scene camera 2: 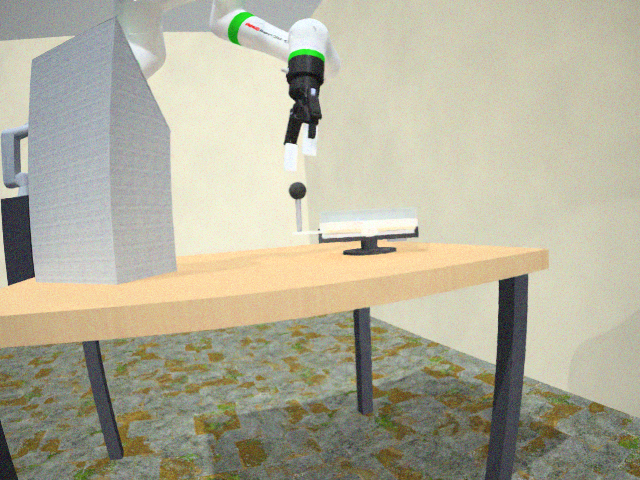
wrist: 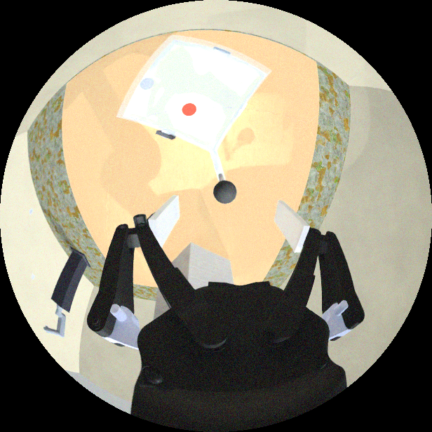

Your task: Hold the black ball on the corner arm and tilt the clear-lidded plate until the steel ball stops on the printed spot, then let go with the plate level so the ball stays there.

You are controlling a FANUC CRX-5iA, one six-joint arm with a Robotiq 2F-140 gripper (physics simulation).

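Note:
The black ball [scene camera 2: 297, 190] [wrist: 225, 192] stands on a thin post at the end of the corner arm [scene camera 2: 307, 232] [wrist: 217, 162]. The clear-lidded plate [scene camera 2: 341, 227] [wrist: 225, 82] looks close to level on its dark stand [scene camera 2: 369, 250]. The printed red spot [wrist: 189, 109] shows through the lid in the wrist view. A blue-grey round shape, which looks like the steel ball [wrist: 146, 83], lies near the plate's left edge there, apart from the spot. My gripper [scene camera 2: 300, 150] [wrist: 228, 207] is open and empty, above the black ball and not touching it.
The wooden table [scene camera 2: 232, 304] [wrist: 90, 165] carries the plate's stand. A tall grey block [scene camera 2: 74, 170] [wrist: 212, 265] stands on the table toward the robot's side. A dark post with a grey handle [scene camera 2: 18, 237] [wrist: 70, 282] stands beyond the table.

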